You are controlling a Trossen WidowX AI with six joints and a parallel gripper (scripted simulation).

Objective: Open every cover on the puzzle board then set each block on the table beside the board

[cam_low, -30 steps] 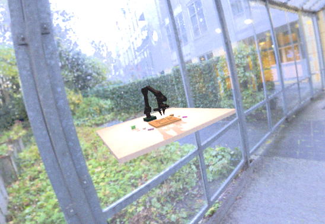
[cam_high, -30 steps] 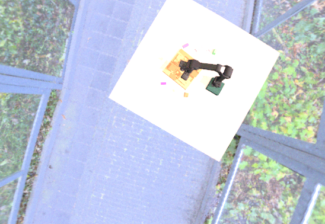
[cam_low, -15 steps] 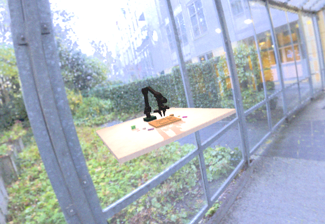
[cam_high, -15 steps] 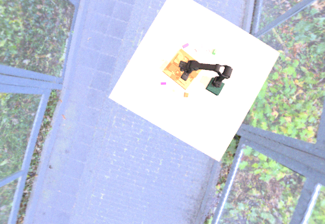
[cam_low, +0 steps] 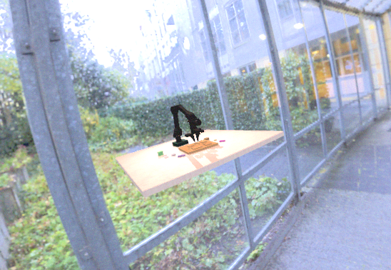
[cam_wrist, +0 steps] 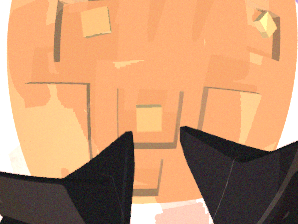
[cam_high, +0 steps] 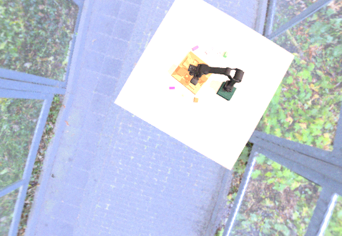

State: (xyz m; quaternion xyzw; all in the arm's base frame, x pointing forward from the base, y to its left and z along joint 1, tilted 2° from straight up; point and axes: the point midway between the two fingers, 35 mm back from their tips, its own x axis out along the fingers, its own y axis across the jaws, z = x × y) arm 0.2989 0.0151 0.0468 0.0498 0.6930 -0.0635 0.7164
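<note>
Right now my gripper tip is 6 cm short of the puzzle board, 3 cm above it and 2 cm to the left of it. From my gripper tip the other things lie so: lilac block: 26 cm to the right, 11 cm ahead, 4 cm below; then green block: 31 cm to the right, 18 cm behind, 3 cm below; then pink block: 18 cm to the left, 17 cm ahead, 4 cm below.
</note>
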